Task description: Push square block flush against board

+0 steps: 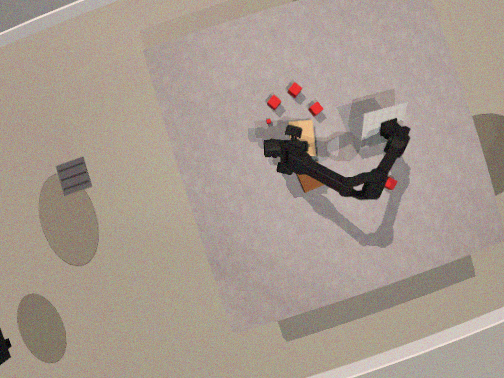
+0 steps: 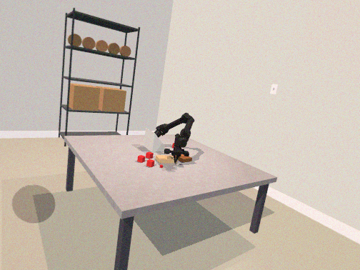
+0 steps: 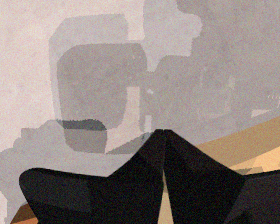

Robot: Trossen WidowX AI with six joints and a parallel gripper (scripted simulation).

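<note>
Right now my gripper tip is 7 cm past the tan board, 3 cm to the left of it and 1 cm below it. The rest, counted from my gripper tip: red ball 14 cm to the right, 3 cm ahead; then orange square block 13 cm to the left, 6 cm behind, 1 cm above.
</note>
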